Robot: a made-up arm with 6 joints.
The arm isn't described. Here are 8 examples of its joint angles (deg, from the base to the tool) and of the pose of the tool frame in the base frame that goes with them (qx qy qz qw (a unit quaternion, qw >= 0); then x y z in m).
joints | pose
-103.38 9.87 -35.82 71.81 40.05 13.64 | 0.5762 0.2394 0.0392 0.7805 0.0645 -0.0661 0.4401
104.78 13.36 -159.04 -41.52 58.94 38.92 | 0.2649 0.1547 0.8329 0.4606 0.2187 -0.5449 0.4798
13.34 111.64 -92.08 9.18 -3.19 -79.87 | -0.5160 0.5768 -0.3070 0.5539 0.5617 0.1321 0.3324
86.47 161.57 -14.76 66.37 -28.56 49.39 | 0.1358 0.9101 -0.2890 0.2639 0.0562 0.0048 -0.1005
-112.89 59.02 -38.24 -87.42 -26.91 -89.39 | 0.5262 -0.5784 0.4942 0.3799 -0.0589 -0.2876 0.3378
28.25 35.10 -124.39 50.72 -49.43 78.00 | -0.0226 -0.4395 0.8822 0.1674 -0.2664 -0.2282 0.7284
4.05 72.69 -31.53 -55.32 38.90 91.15 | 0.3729 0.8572 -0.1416 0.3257 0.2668 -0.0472 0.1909
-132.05 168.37 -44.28 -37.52 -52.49 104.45 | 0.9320 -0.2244 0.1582 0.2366 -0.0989 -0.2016 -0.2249
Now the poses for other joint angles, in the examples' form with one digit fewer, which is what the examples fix.
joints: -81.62 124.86 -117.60 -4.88 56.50 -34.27
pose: 0.374 0.886 -0.249 0.108 0.075 -0.575 0.272
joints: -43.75 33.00 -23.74 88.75 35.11 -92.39
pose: 0.048 0.731 -0.056 0.678 0.177 -0.068 0.336
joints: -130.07 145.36 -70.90 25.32 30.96 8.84
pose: 0.979 0.156 0.124 0.039 -0.229 -0.316 -0.119
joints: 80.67 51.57 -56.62 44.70 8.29 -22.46
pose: -0.366 0.575 0.592 0.430 0.030 0.262 0.493
